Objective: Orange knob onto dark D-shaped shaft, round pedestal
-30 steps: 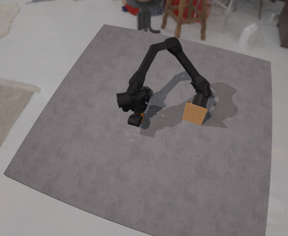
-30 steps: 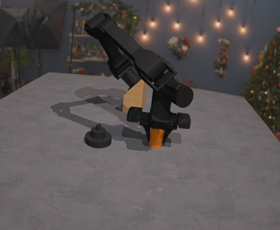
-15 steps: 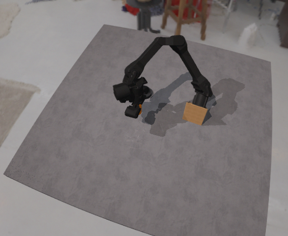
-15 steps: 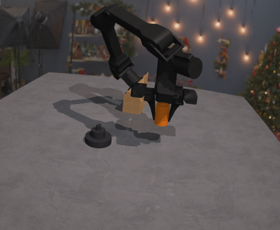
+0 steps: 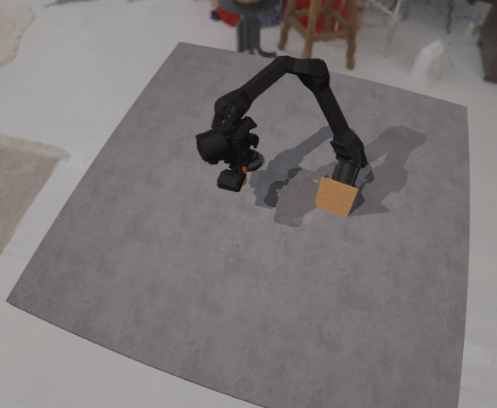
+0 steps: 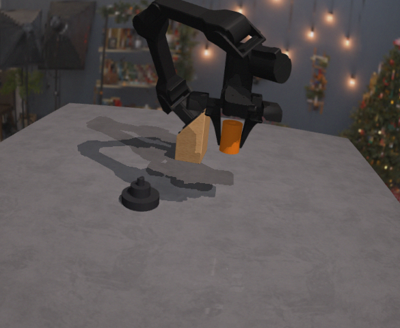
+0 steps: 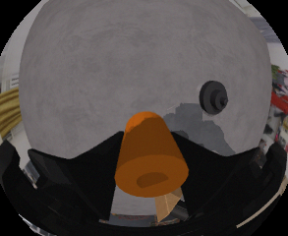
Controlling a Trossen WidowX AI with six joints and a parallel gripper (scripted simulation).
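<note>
Right now my gripper tip is 17 cm to the left of the dark round pedestal, 11 cm above it and 6 cm short of it. From my gripper tip the other things lie so: orange knob 2 cm above.
</note>
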